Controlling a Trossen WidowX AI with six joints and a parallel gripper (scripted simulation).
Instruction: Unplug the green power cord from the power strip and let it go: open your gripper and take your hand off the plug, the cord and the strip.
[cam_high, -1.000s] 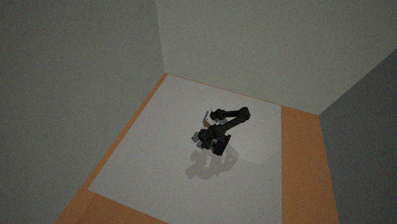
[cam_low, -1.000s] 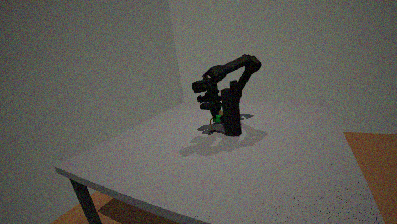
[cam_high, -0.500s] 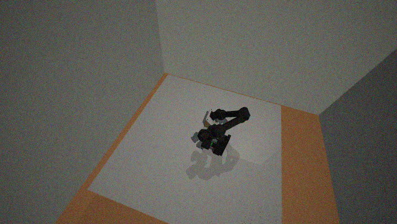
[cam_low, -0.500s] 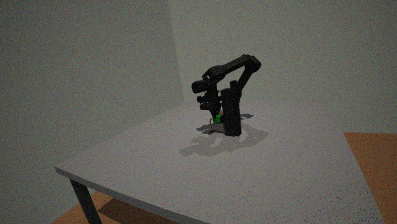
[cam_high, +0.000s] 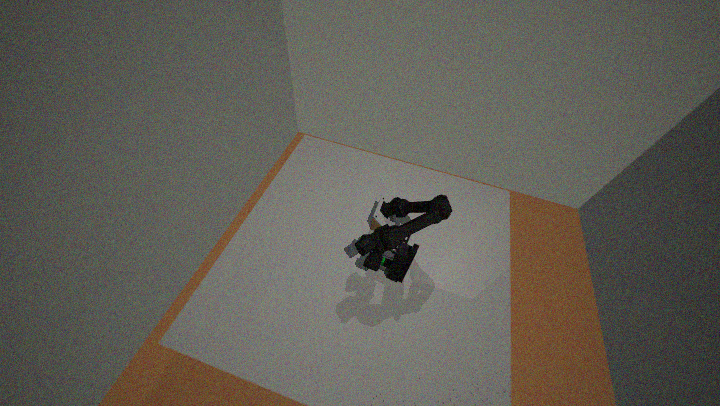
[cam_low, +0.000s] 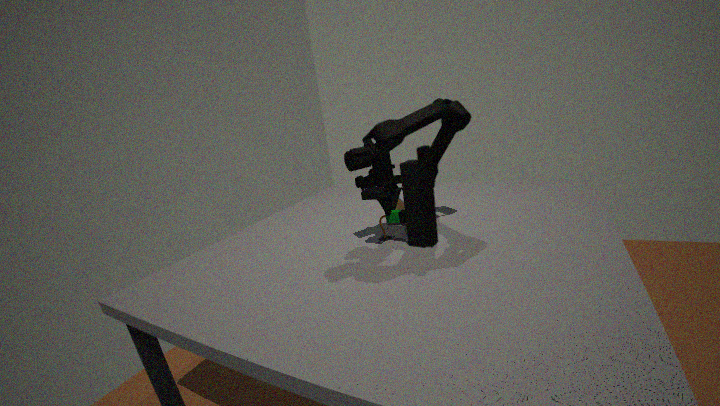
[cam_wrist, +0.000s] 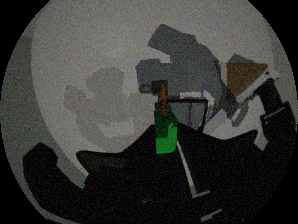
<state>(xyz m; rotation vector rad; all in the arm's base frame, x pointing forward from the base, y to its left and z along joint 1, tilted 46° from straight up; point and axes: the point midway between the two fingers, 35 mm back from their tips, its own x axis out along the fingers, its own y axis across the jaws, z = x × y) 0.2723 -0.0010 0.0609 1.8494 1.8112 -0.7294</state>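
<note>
Right now the green plug is 30 mm to the left of my gripper tip.
</note>
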